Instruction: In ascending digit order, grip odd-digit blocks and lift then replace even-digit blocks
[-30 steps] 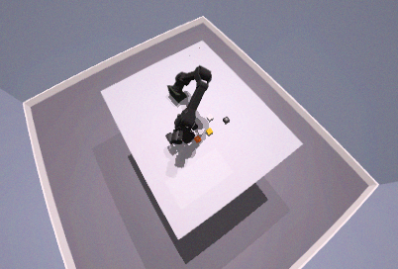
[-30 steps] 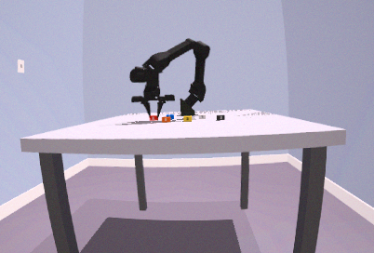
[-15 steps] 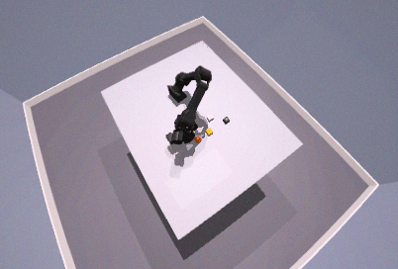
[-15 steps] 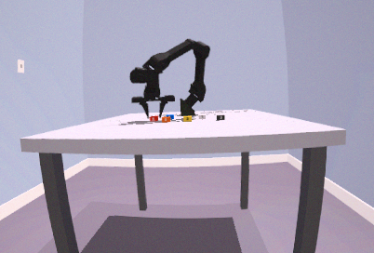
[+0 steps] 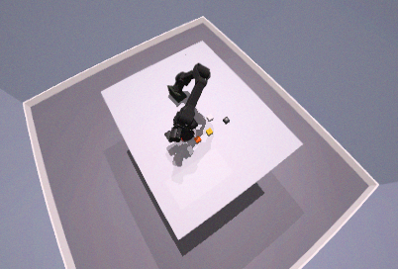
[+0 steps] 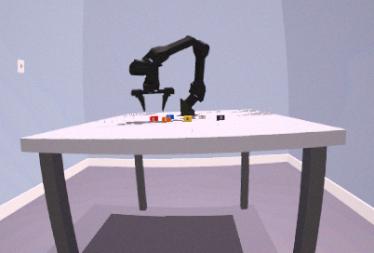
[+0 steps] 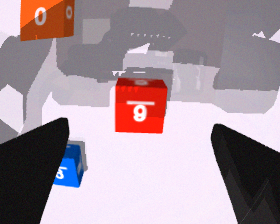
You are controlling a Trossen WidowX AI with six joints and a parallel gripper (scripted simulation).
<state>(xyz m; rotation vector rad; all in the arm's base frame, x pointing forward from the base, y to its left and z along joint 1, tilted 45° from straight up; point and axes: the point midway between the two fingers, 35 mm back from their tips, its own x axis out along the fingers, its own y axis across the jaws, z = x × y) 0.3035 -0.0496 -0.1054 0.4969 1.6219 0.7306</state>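
The red block lies 3 cm below my gripper tip. The rest, counted from my gripper tip: yellow block 16 cm to the left, 5 cm ahead, 3 cm below; blue block 6 cm to the left, 6 cm behind, 3 cm below; orange block 7 cm to the left, 6 cm ahead, 3 cm below.
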